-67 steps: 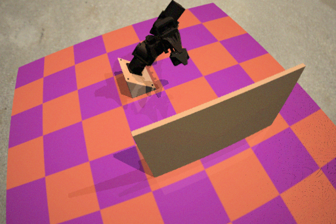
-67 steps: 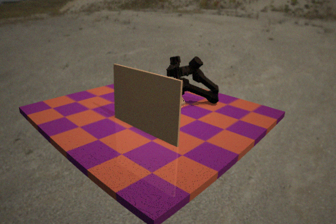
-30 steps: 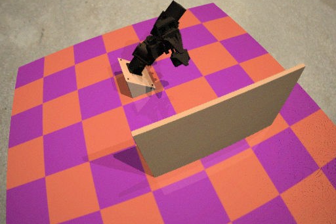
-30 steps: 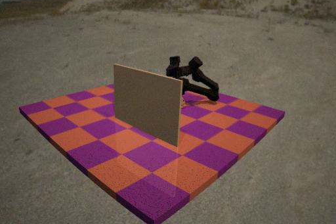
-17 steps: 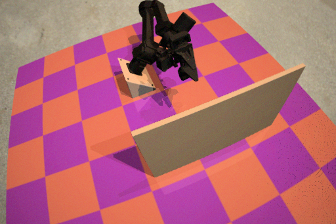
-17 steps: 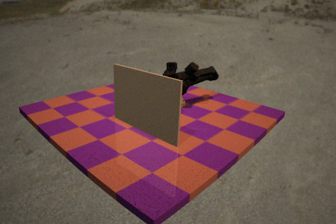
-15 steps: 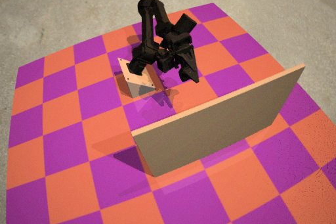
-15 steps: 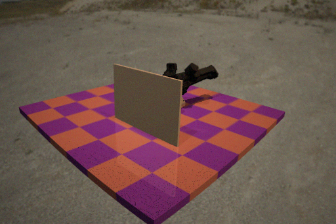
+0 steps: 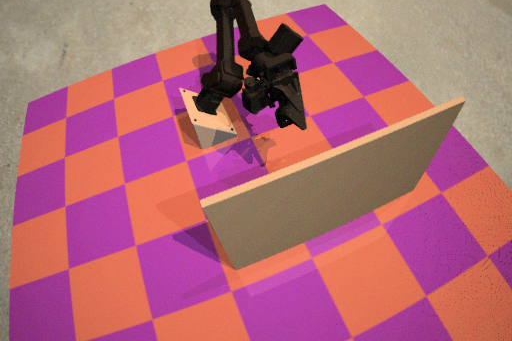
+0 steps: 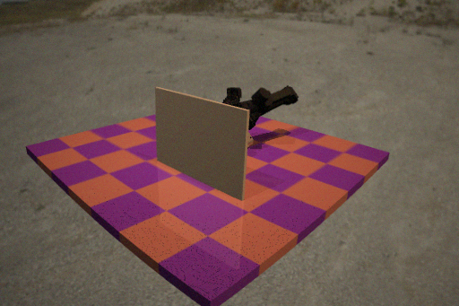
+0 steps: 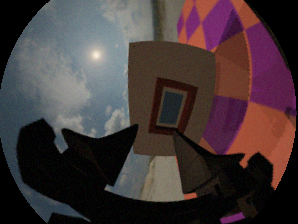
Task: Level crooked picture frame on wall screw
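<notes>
My gripper tip is 13 cm short of the picture frame and 5 cm above it. Also, from my gripper tip: wall panel 14 cm ahead, 7 cm below.
</notes>
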